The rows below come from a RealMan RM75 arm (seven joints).
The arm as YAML. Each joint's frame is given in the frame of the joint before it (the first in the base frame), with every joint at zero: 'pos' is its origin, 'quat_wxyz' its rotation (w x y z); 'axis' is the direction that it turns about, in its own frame. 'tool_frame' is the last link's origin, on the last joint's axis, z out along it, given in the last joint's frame.
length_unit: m
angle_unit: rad
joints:
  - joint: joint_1
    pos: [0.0, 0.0, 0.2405]
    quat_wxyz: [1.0, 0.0, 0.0, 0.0]
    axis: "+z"
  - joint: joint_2
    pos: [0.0, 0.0, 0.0]
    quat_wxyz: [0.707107, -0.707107, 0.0, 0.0]
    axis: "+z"
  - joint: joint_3
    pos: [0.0, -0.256, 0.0]
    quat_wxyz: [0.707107, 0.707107, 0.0, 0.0]
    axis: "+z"
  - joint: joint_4
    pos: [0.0, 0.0, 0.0]
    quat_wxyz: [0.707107, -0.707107, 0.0, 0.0]
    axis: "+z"
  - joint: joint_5
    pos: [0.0, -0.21, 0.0]
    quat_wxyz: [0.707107, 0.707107, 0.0, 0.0]
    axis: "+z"
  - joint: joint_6
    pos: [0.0, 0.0, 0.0]
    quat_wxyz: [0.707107, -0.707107, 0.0, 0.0]
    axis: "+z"
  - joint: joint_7
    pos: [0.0, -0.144, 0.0]
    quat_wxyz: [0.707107, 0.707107, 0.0, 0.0]
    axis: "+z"
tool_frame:
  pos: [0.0, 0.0, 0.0]
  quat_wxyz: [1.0, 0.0, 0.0, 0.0]
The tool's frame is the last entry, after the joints.
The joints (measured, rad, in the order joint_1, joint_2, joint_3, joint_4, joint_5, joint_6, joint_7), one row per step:
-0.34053 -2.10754 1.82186 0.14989 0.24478 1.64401 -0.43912
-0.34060 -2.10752 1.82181 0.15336 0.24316 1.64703 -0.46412
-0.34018 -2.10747 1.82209 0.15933 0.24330 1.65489 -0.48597
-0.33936 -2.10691 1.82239 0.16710 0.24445 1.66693 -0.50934
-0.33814 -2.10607 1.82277 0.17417 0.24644 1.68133 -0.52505
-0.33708 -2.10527 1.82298 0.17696 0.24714 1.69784 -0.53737
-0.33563 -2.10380 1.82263 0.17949 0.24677 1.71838 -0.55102
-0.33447 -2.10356 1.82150 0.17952 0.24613 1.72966 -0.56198
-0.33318 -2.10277 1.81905 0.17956 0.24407 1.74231 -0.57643
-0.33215 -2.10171 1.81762 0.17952 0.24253 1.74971 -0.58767
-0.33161 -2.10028 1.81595 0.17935 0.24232 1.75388 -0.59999
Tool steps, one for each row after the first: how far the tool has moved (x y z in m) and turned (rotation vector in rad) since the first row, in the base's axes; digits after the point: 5 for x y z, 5 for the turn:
0.00099 0.00032 0.00061 -0.01396 -0.02041 0.00284
0.00294 0.00026 0.00150 -0.02541 -0.04156 -0.00186
0.00544 -0.00008 0.00288 -0.03719 -0.06570 -0.01126
0.00785 -0.00085 0.00442 -0.04423 -0.08504 -0.02436
0.00951 -0.00207 0.00608 -0.04907 -0.10225 -0.03599
0.01111 -0.00355 0.00848 -0.05281 -0.12233 -0.04925
0.01168 -0.00453 0.00973 -0.05692 -0.13598 -0.05353
0.01207 -0.00535 0.01160 -0.06096 -0.15300 -0.05675
0.01205 -0.00584 0.01292 -0.06494 -0.16423 -0.05752
0.01178 -0.00602 0.01396 -0.07114 -0.17345 -0.05629

